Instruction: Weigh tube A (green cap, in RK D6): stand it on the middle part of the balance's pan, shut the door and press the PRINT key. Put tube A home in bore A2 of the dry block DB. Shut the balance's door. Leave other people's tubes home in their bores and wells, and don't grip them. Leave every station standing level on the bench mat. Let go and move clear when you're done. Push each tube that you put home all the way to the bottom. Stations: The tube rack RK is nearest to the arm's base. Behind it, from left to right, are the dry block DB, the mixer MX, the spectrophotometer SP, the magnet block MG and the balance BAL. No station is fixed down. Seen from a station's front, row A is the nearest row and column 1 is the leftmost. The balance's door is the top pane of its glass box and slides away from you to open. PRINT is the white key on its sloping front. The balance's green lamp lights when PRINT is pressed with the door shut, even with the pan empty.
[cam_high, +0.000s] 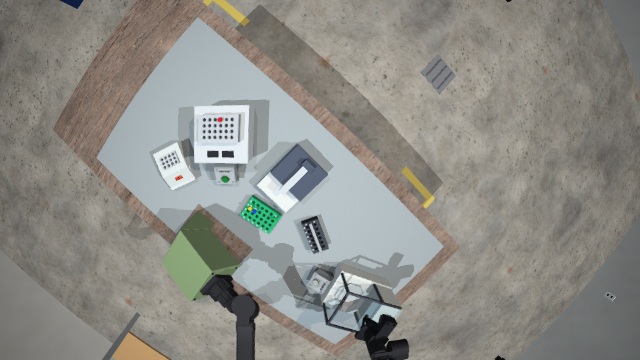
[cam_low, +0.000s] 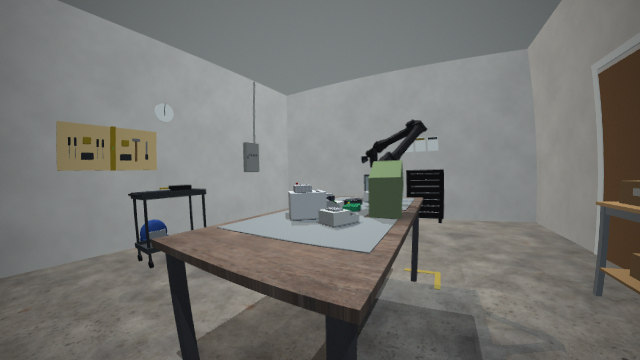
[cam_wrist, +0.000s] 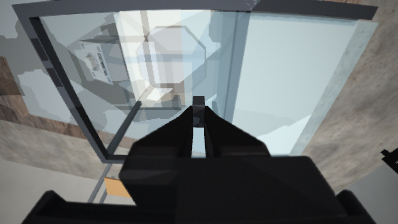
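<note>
The green-capped tube is 2 cm ahead of my hand, 47 cm to the left of it and 19 cm below it. Round my hand: sliding door: 1 cm ahead, 3 cm to the right, 1 cm below; then white print key: 6 cm behind, 18 cm to the left, 15 cm below; then balance pan: 1 cm behind, 4 cm to the left, 14 cm below.
</note>
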